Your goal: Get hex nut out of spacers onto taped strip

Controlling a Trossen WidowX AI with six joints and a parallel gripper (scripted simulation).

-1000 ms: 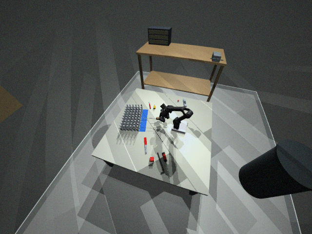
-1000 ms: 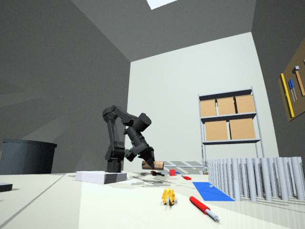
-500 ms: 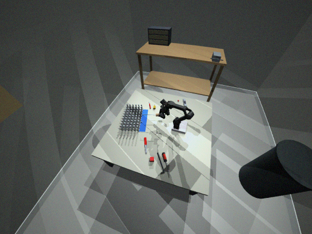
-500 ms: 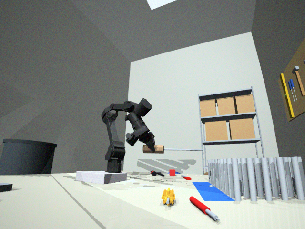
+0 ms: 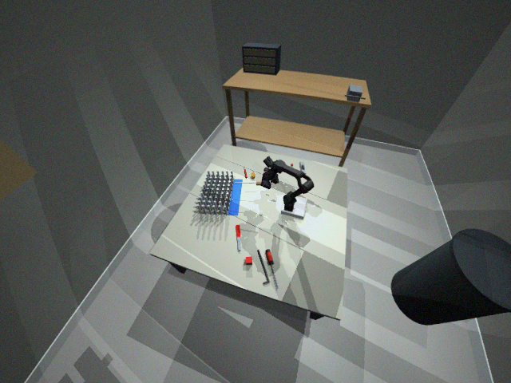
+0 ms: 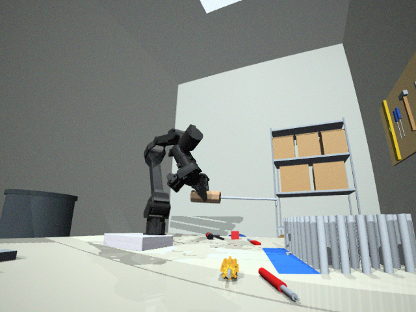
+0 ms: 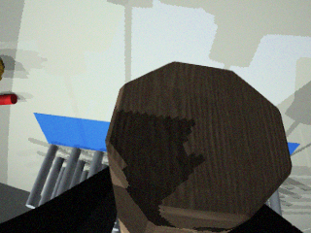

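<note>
Now: the wooden-handled hook 10 cm ahead of my gripper tip and 2 cm to the left of it. Also, from my gripper tip: blue taped strip: 21 cm ahead, 16 cm below, 5 cm to the left; then hex nut: 22 cm ahead, 16 cm below, 10 cm to the left; then yellow gear: 21 cm to the right, 14 cm below, 14 cm ahead.
</note>
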